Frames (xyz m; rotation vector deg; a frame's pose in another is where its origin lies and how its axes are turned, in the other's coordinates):
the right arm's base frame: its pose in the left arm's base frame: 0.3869 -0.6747 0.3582 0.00 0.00 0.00
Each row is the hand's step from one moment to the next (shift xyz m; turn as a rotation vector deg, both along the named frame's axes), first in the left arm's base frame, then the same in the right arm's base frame.
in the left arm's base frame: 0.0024 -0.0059 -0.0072 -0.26 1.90 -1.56
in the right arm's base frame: 0.0024 -0.0059 -0.0072 -0.26 1.90 -1.56
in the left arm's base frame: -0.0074 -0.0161 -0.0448 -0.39 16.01 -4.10
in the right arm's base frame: -0.0074 -0.0161 -0.0448 -0.39 16.01 -4.10
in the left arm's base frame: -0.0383 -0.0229 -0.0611 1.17 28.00 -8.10
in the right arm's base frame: -0.0383 -0.0229 -0.0611 1.17 28.00 -8.10
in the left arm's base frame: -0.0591 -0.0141 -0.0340 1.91 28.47 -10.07
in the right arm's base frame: -0.0591 -0.0141 -0.0340 1.91 28.47 -10.07
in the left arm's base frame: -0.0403 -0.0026 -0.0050 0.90 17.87 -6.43
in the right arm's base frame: -0.0403 -0.0026 -0.0050 0.90 17.87 -6.43
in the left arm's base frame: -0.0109 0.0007 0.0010 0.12 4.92 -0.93
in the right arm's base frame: -0.0109 0.0007 0.0010 0.12 4.92 -0.93
